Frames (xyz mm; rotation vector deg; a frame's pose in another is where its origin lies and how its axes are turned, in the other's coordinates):
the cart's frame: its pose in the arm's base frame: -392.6 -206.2 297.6 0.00 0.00 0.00
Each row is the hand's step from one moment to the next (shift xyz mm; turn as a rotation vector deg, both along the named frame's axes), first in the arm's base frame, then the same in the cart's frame.
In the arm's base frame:
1: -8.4 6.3 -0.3 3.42 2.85 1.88
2: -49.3 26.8 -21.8 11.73 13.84 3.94
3: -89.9 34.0 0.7 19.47 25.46 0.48
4: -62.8 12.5 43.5 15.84 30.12 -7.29
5: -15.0 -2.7 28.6 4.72 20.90 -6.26
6: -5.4 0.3 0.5 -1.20 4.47 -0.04
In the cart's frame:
1: -8.4 6.3 -0.3 3.42 2.85 1.88
2: -49.3 26.8 -21.8 11.73 13.84 3.94
3: -89.9 34.0 0.7 19.47 25.46 0.48
4: -62.8 12.5 43.5 15.84 30.12 -7.29
5: -15.0 -2.7 28.6 4.72 20.90 -6.26
6: -5.4 0.3 0.5 -1.20 4.47 -0.04

